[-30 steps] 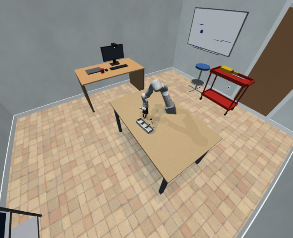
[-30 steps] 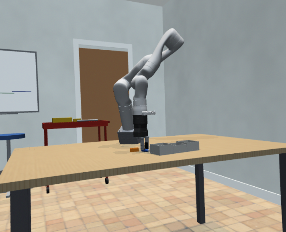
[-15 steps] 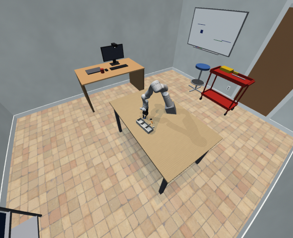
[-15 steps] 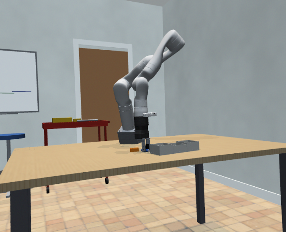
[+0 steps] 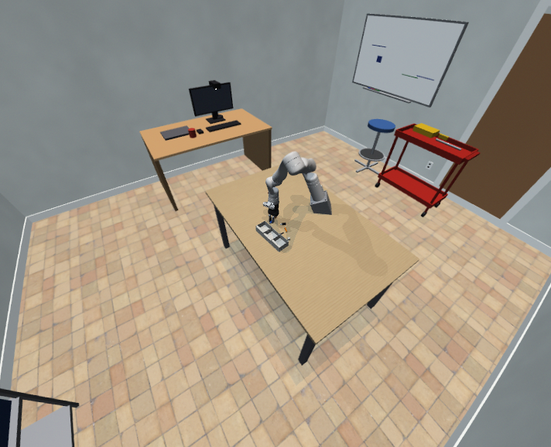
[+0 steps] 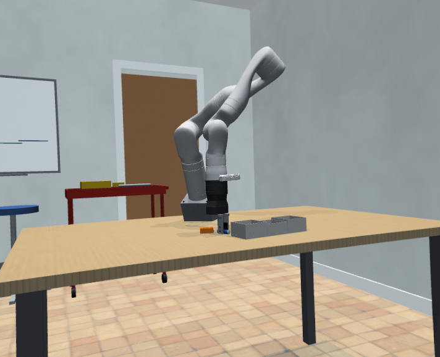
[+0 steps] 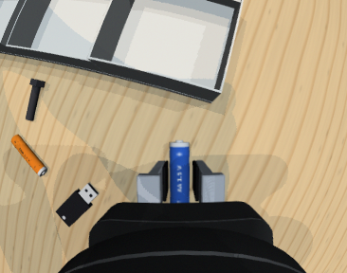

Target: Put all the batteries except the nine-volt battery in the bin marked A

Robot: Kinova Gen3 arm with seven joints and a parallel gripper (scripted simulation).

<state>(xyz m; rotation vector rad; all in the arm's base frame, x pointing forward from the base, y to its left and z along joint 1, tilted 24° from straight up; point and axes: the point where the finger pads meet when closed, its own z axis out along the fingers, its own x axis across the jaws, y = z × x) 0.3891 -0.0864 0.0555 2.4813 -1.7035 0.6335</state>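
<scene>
Right now my hand is 1 cm above the blue cylindrical battery. Also, from my hand: black USB stick 7 cm to the left, 5 cm behind, 2 cm below; orange cylindrical battery 13 cm to the left, 3 cm behind, 1 cm below; orange nine-volt battery 5 cm behind, 3 cm to the right, 1 cm below.
</scene>
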